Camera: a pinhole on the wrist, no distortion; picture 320 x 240 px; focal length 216.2 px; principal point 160.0 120.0 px. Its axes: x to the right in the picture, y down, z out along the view. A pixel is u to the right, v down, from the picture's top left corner.
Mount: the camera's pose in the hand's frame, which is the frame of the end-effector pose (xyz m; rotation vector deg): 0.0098 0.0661 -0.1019 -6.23 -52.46 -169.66
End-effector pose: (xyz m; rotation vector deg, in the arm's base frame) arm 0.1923 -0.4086 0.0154 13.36 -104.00 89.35
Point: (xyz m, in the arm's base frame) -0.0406 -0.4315 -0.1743
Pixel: 144.7 85.2
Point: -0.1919 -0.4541 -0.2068
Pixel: 110.2 77.6
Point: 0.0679 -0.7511 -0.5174
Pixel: 308.8 106.5
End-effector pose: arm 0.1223 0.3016 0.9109 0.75 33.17 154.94
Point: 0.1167 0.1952 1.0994
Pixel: 223.7 159.0
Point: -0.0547 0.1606 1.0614
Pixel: 86.2 80.4
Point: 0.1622 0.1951 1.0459
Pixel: 286.4 175.5
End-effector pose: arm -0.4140 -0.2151 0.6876 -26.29 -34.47 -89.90
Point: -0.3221 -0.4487 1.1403
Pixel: outside the picture
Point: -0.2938 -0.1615 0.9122
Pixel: 120.8 202.3
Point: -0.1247 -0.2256 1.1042
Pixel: 71.3 129.0
